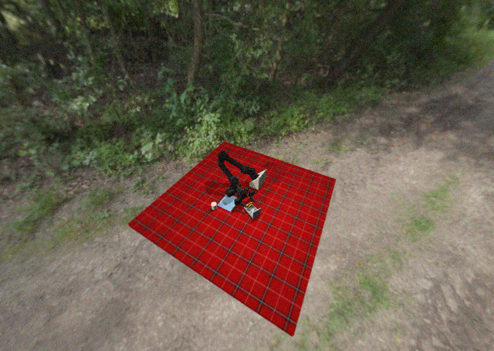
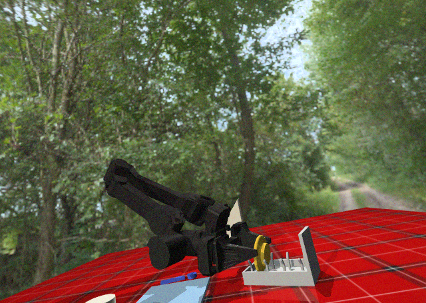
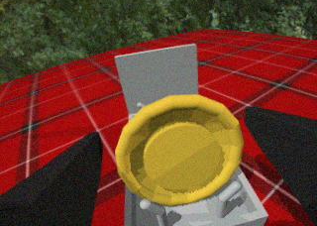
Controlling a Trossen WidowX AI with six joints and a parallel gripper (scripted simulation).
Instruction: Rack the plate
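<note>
Right now the yellow plate is 1 cm to the right of my gripper tip and 1 cm below it. Round my gripper tip: pale blue mat 4 cm ahead, 19 cm to the right, 5 cm below; then dish rack 1 cm ahead, 2 cm to the left, 3 cm below; then blue utensil 7 cm behind, 20 cm to the right, 5 cm below.
</note>
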